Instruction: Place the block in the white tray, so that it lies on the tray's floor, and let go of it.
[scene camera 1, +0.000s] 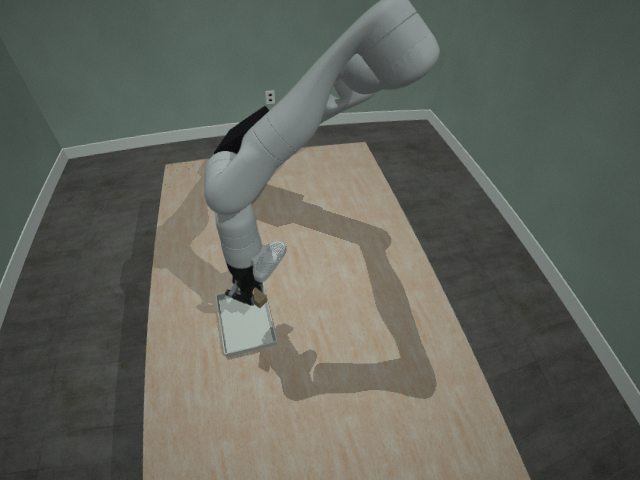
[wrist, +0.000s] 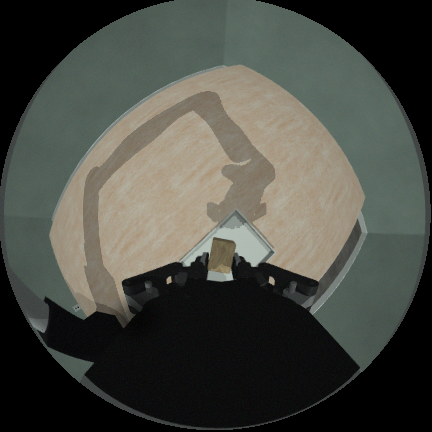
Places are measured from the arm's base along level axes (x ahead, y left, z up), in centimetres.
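Pixels of known places: gripper, fingertip midpoint: (scene camera 1: 254, 297) (wrist: 219, 259).
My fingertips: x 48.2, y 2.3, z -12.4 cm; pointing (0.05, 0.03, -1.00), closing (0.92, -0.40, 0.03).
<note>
Ahead of a thing's pixels: the offset from my fingertips to its top centre. Level surfaces: height alone.
The small brown wooden block @(dy +0.8, dx +0.4, dz +2.1 cm) (scene camera 1: 259, 298) (wrist: 221, 255) is held between the fingers of my gripper (wrist: 219, 259). My gripper is shut on it. In the scene view the block and the fingers show over the back part of the white tray @(dy -3.7, dx +0.5, dz -9.8 cm) (scene camera 1: 247, 330) (wrist: 252, 245), near its back right corner. In the wrist view the tray's pale floor shows behind the block and around it, so the block appears raised above the tray. The exact height is hard to tell. Part of the tray is hidden by the gripper in both views.
The tray rests on a light wooden table top @(dz -11.8 cm) (scene camera 1: 330, 423) (wrist: 310, 165). The arm reaches in from the back and casts broad shadows across the table and the tray's right edge. Dark floor (scene camera 1: 67, 310) and green walls surround the table.
</note>
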